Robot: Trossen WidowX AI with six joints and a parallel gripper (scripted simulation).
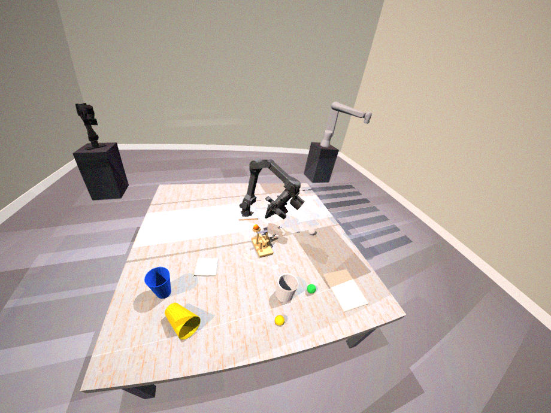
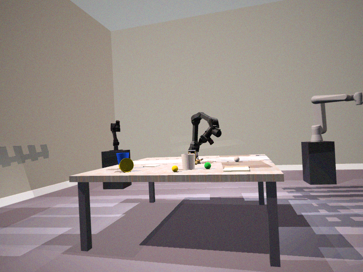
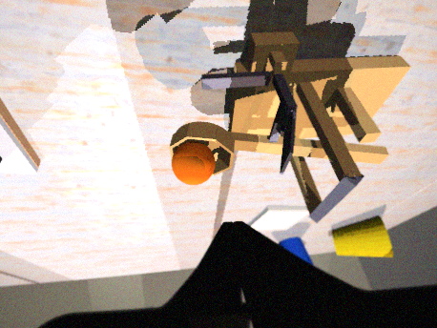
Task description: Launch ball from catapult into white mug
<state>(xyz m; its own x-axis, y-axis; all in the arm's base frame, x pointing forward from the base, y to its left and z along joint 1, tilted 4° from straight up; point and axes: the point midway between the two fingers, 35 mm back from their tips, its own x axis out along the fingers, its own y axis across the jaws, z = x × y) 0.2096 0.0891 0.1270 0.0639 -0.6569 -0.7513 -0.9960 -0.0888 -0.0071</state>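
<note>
My gripper tip is now 10 mm past the orange ball, 50 mm to the left of it and 70 mm above it. Also, from my gripper tip: white ball: 50 mm ahead, 310 mm to the left, 110 mm below; white mug: 410 mm ahead, 10 mm to the right, 100 mm below; wooden catapult: 60 mm ahead, 20 mm to the right, 80 mm below.
</note>
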